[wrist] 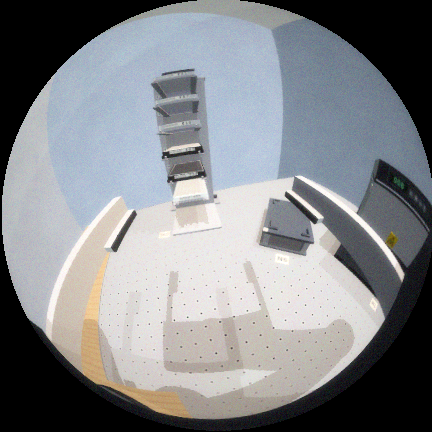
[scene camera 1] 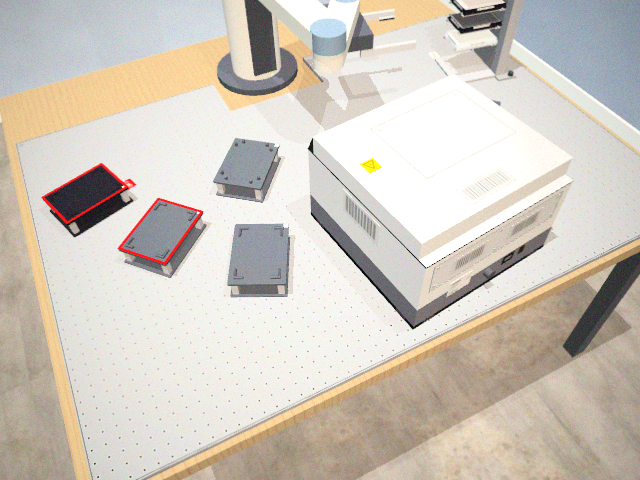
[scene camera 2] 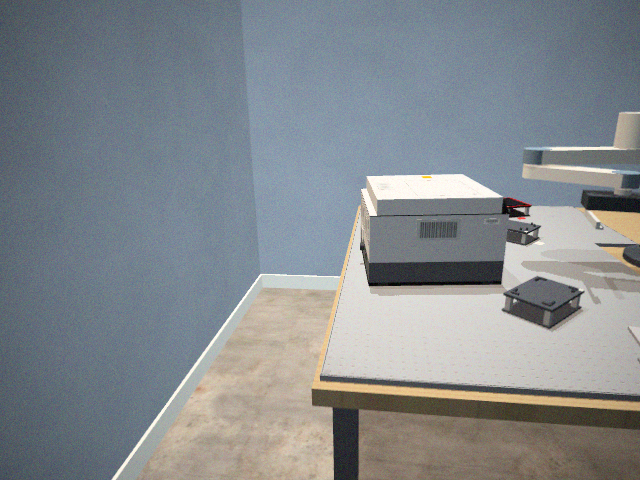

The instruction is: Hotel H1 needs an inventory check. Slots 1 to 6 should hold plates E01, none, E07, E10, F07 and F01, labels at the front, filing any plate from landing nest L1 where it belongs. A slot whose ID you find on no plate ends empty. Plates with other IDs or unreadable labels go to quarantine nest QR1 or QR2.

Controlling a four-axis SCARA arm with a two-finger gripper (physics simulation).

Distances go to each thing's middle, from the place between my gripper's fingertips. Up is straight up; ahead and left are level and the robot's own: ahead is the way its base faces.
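Labels:
Hotel H1 (wrist: pixel 200 136) is 310 mm to the left of my gripper, 20 mm ahead of it and 10 mm above it. Pegged nest (scene camera 1: pixel 247 161), counted from my gripper: 530 mm to the right, 140 mm ahead, 150 mm below. White instrument (scene camera 1: pixel 406 273), from the same gripper: 490 mm ahead, 90 mm below, 240 mm to the right. As for the nest N6 (scene camera 2: pixel 532 292), my gripper is 150 mm above it, 220 mm short of it and 70 mm to the right of it.

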